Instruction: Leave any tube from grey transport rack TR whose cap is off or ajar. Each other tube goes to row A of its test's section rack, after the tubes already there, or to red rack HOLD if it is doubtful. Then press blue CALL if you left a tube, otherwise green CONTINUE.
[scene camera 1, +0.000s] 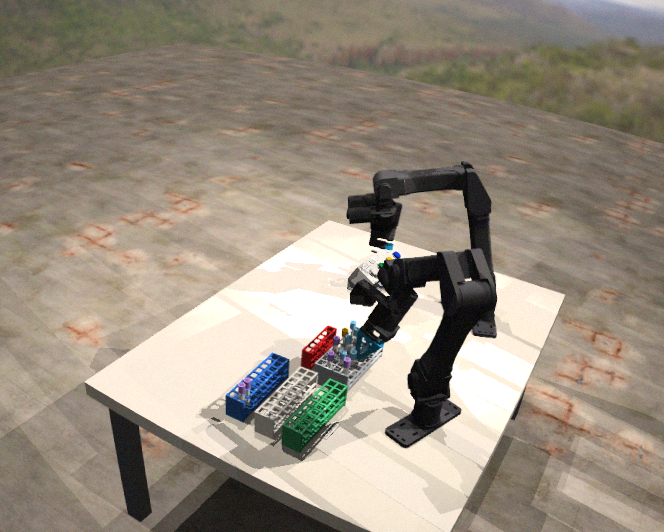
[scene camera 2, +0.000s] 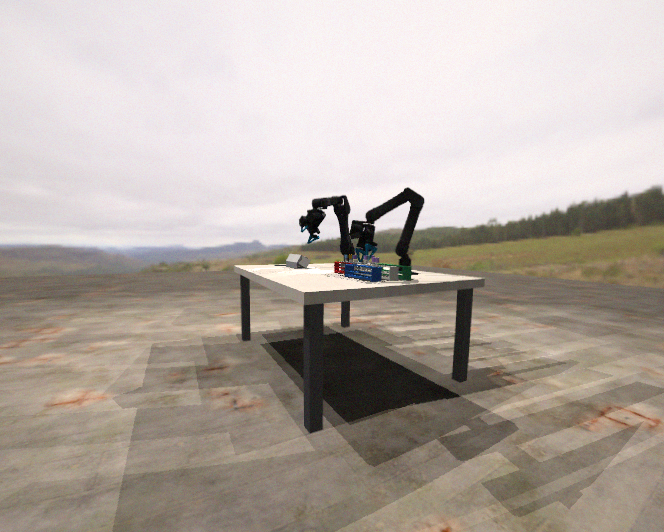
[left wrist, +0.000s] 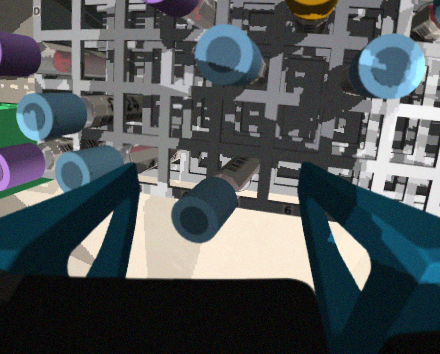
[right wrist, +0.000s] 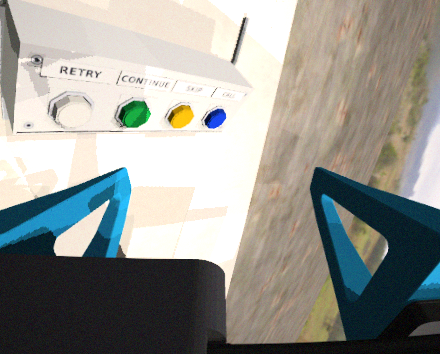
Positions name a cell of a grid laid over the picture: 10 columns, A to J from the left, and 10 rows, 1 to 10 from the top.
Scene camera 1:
my left gripper: F7
button box: F6
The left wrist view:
my left gripper: E5
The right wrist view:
my right gripper: F6
button box: B2
